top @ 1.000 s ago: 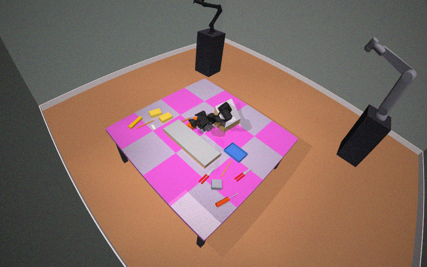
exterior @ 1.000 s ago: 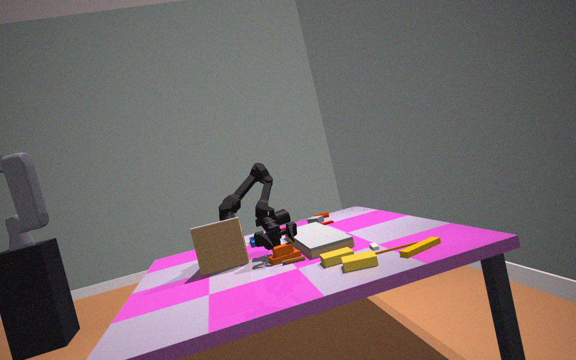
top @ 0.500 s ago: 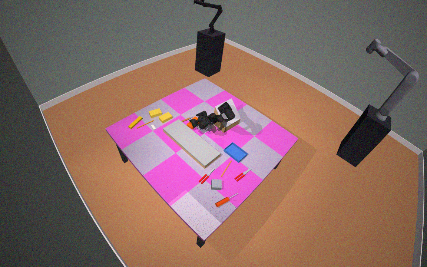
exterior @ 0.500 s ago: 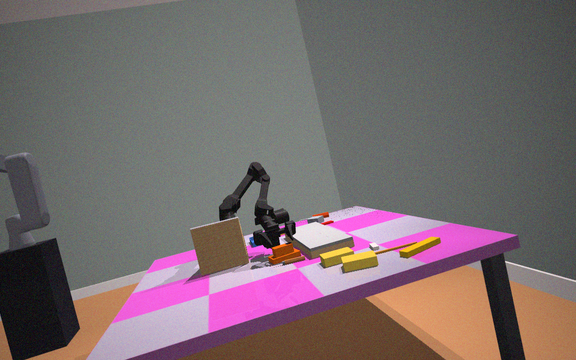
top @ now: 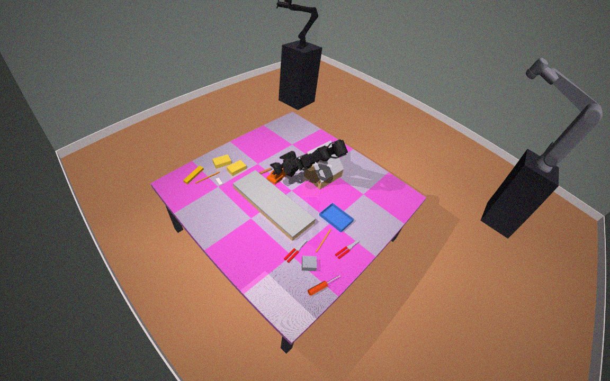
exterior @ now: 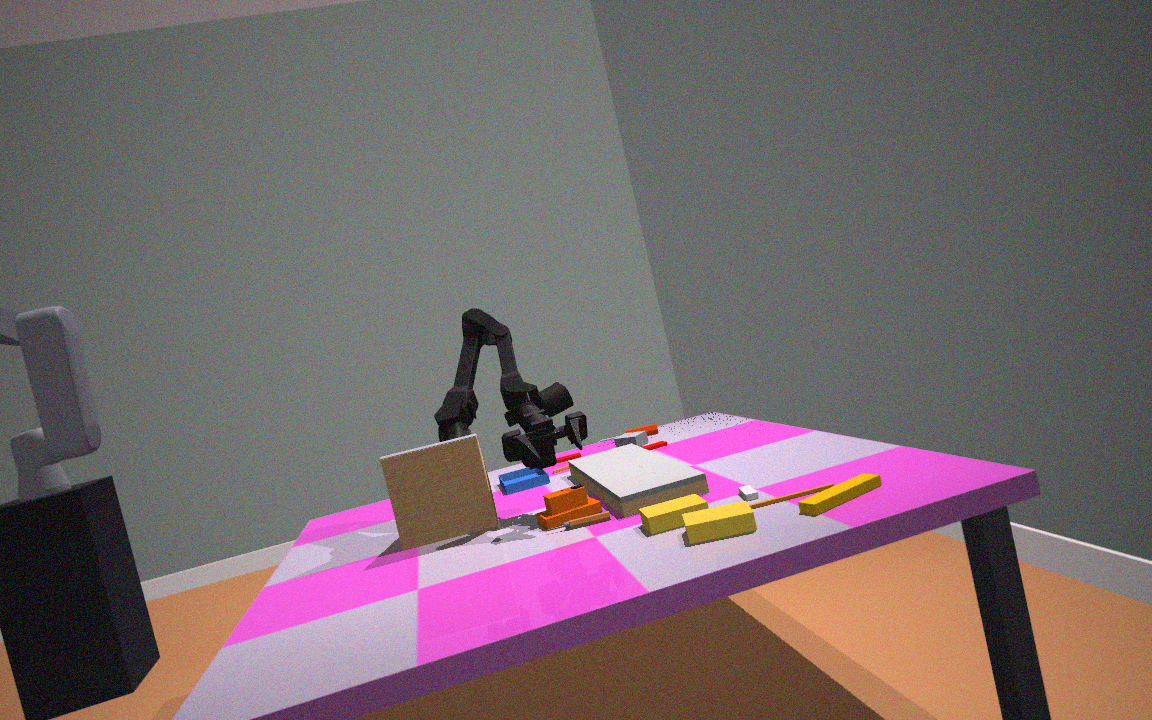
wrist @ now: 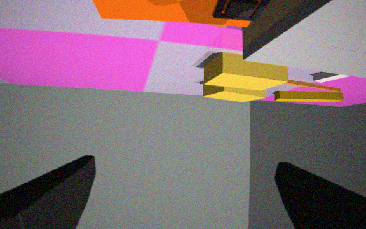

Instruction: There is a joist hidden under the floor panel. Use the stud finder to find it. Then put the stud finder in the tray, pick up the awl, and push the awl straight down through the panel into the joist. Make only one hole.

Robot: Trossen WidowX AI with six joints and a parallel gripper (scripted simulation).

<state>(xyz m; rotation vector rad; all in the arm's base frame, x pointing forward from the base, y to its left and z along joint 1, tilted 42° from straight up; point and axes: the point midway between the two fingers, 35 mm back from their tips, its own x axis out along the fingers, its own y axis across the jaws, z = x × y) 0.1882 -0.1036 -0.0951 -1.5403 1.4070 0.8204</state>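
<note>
Right now the orange stud finder is 9 cm below my gripper tip, 1 cm to the left of it and 1 cm ahead of it. The rest, counted from my gripper tip: square indicator (8 cm below, 2 cm to the left, 2 cm ahead); then brown-handled awl (13 cm below, 7 cm to the right, 2 cm behind); then small white block (29 cm ahead, 21 cm to the right, 13 cm below).
</note>
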